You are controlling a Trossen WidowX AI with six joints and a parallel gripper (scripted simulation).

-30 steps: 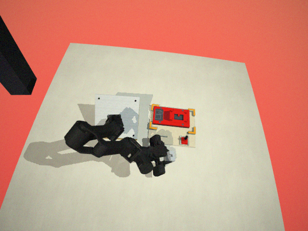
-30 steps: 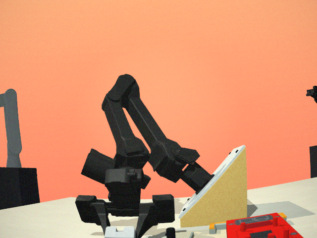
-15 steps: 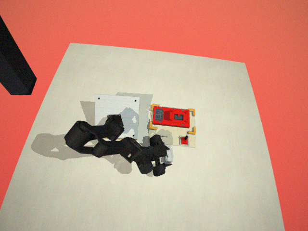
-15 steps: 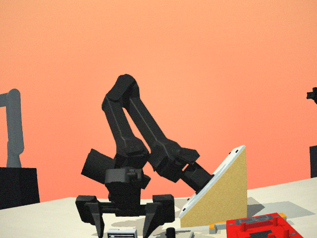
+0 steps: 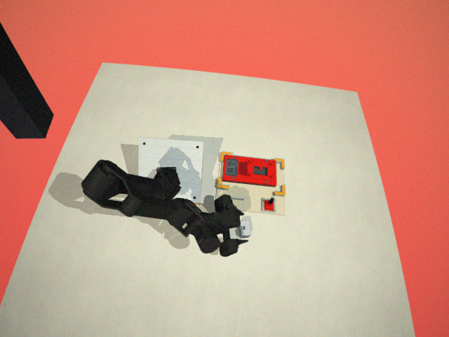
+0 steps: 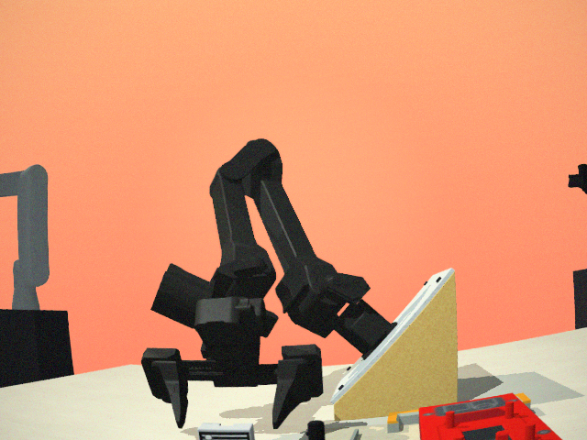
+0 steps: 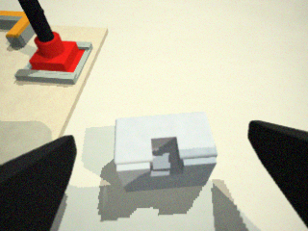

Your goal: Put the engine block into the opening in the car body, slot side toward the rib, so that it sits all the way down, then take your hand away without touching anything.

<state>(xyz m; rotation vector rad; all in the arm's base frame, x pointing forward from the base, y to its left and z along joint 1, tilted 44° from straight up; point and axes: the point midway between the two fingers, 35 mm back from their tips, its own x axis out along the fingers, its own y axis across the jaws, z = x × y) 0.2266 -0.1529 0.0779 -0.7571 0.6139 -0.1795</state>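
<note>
The engine block is 10 mm below my gripper tip.
</note>
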